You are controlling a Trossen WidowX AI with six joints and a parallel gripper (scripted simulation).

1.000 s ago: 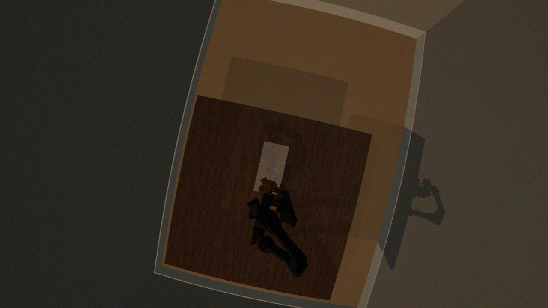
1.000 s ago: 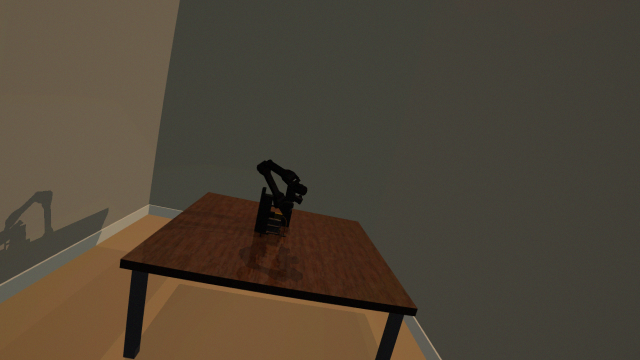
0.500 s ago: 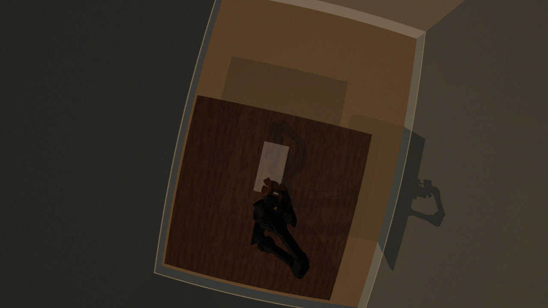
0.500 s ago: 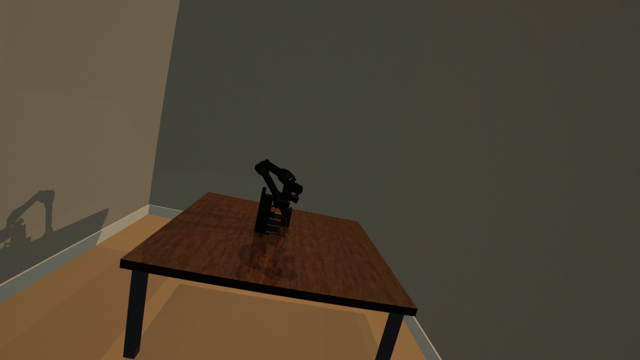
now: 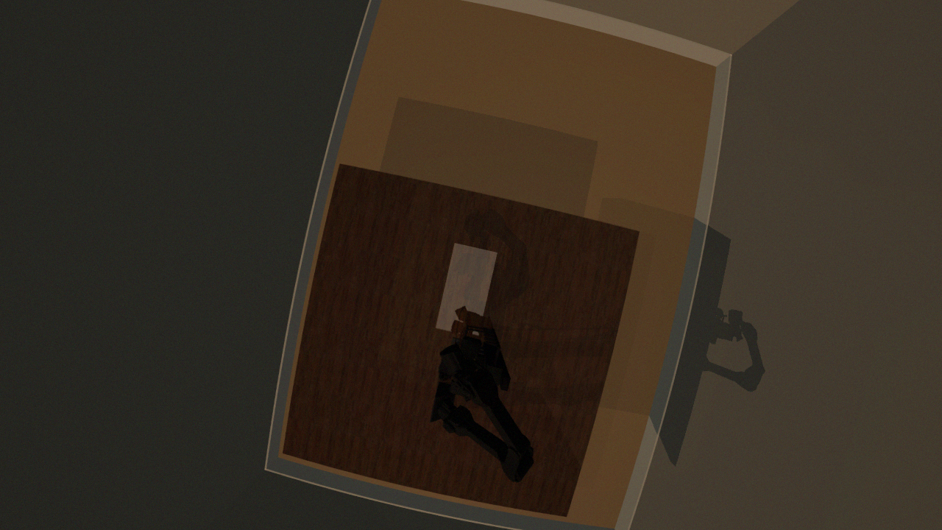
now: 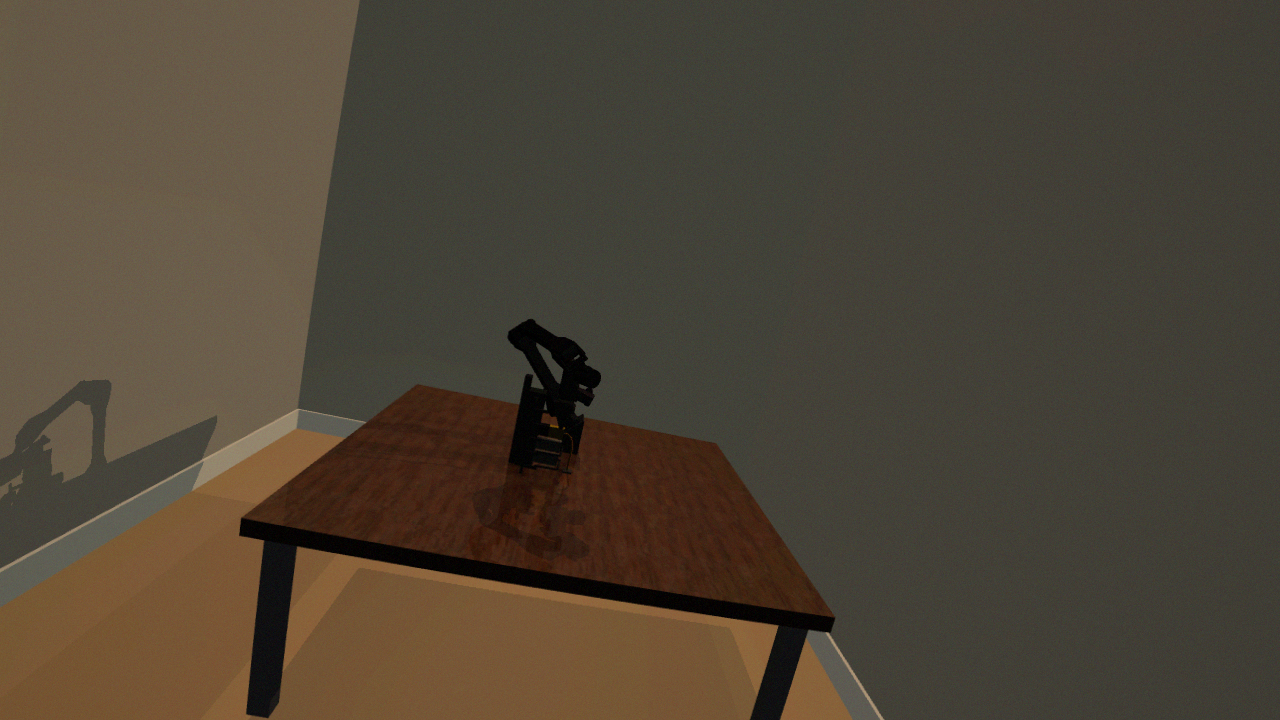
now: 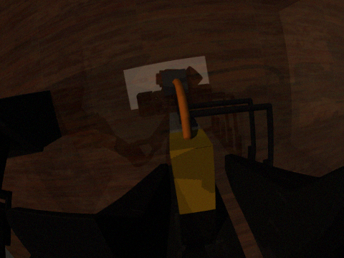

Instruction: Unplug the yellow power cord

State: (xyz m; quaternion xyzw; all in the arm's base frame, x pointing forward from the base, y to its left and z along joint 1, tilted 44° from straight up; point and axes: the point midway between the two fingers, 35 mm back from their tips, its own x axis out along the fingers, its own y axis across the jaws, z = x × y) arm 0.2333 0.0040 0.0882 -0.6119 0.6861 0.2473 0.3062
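Now: the yellow plug 30 mm to the right of my gripper tip and 10 mm below it.
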